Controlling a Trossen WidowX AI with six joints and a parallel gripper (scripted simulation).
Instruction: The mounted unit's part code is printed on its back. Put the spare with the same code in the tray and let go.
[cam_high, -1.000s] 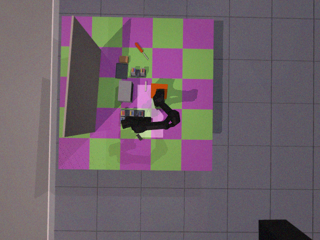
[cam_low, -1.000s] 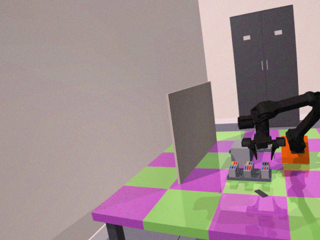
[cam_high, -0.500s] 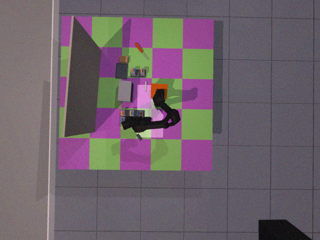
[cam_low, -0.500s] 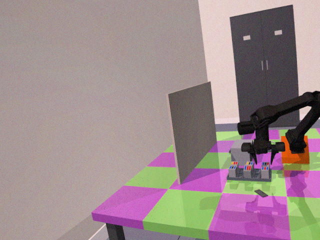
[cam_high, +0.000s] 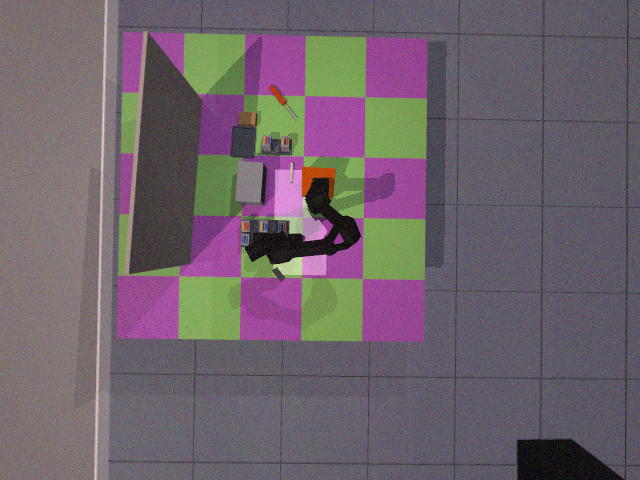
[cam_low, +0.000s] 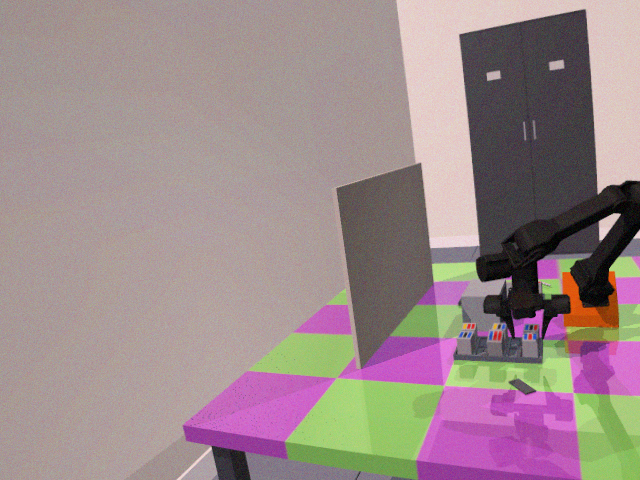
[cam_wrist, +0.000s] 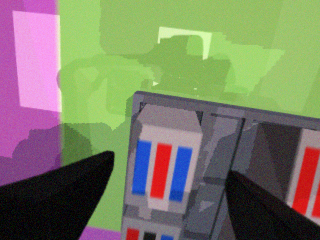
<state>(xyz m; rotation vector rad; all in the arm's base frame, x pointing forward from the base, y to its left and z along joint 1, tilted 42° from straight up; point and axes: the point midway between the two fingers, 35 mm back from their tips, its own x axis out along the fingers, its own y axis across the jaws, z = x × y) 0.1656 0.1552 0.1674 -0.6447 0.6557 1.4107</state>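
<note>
Right now the dark tray is 160 mm ahead of my gripper tip, 420 mm to the right of it and 40 mm below it. From my gripper tip the other things lie so: tall grey panel 370 mm ahead, 250 mm to the right, 180 mm above; then cardboard box 140 mm ahead, 510 mm to the right, 30 mm below; then unit 120 mm ahead, 230 mm to the right.
</note>
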